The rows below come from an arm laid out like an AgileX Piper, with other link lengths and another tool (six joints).
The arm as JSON. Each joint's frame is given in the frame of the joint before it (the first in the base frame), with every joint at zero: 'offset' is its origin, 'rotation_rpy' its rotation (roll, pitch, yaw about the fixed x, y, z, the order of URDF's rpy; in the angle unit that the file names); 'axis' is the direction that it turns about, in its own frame. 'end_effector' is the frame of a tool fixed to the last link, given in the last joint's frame.
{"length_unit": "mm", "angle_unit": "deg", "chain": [
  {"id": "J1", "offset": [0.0, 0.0, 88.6], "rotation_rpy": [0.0, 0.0, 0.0], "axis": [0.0, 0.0, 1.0]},
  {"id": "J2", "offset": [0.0, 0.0, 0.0], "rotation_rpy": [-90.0, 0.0, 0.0], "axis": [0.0, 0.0, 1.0]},
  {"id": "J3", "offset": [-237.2, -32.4, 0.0], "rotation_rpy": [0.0, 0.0, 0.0], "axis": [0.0, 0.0, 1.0]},
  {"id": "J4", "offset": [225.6, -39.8, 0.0], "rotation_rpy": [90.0, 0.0, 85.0], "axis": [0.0, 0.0, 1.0]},
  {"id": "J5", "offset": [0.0, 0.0, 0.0], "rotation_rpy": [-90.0, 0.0, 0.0], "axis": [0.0, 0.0, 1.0]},
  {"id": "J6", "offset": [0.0, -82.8, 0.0], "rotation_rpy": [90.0, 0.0, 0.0], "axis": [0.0, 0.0, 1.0]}
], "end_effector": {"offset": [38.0, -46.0, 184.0], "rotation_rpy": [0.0, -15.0, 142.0]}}
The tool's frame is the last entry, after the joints.
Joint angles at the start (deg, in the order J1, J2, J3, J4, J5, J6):
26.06, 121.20, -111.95, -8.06, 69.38, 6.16
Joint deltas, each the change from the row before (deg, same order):
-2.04, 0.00, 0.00, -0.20, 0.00, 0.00
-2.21, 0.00, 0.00, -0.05, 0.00, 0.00
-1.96, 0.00, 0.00, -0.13, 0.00, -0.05
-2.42, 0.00, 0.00, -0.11, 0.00, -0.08
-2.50, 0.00, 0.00, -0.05, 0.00, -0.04
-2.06, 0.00, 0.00, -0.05, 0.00, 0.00
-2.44, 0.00, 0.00, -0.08, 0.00, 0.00
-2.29, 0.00, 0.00, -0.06, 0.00, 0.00
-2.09, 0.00, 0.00, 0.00, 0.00, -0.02
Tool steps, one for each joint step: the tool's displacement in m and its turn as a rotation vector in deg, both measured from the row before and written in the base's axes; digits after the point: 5 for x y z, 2 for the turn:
0.00410, -0.01536, 0.00027, -0.18, -0.08, -2.03
0.00350, -0.01612, 0.00007, -0.05, -0.02, -2.21
0.00276, -0.01478, 0.00020, -0.14, -0.04, -1.90
0.00262, -0.01817, 0.00018, -0.13, -0.03, -2.34
0.00176, -0.01859, 0.00008, -0.06, -0.01, -2.46
0.00081, -0.01539, 0.00007, -0.05, -0.01, -2.06
0.00026, -0.01834, 0.00011, -0.08, -0.02, -2.43
-0.00050, -0.01714, 0.00009, -0.06, -0.01, -2.29
-0.00107, -0.01539, 0.00001, -0.01, 0.00, -2.07

